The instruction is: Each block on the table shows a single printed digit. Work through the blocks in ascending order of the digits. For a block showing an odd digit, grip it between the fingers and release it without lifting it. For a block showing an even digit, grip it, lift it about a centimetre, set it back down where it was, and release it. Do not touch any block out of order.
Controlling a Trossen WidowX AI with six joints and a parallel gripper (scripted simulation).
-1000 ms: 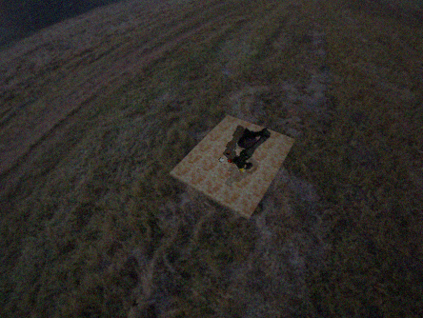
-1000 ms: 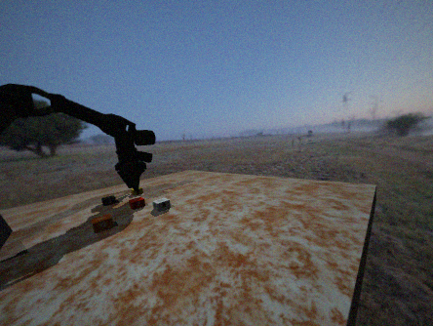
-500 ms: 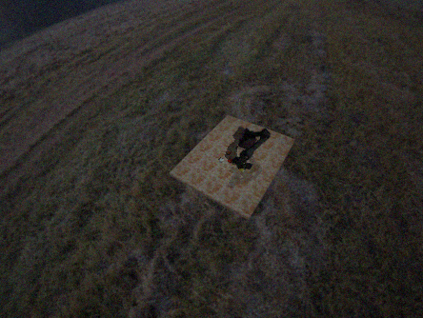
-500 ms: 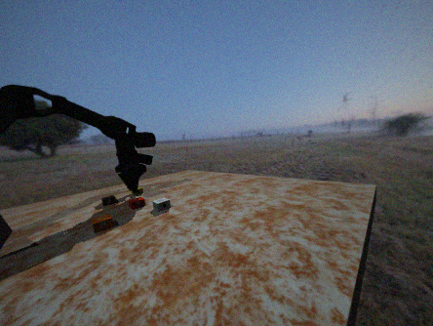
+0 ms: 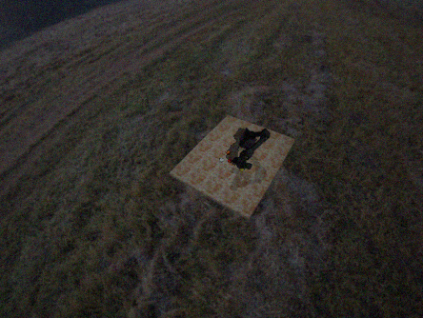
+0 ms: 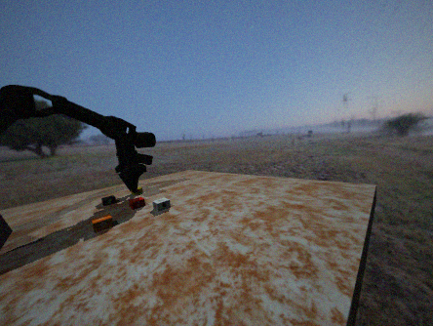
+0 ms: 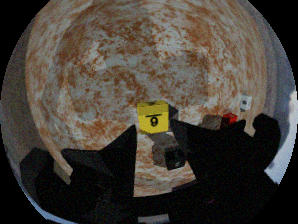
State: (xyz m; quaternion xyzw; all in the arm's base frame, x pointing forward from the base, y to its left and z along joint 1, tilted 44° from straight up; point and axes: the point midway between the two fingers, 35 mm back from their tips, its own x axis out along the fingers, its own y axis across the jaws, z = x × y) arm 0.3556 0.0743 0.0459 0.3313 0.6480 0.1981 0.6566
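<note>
Right now my gripper tip is 10 mm short of the yellow block. From my gripper tip the other things lie so: red block 150 mm to the right, 50 mm behind; white block 230 mm to the right, 30 mm behind; dark block 80 mm behind, 20 mm to the right.
</note>
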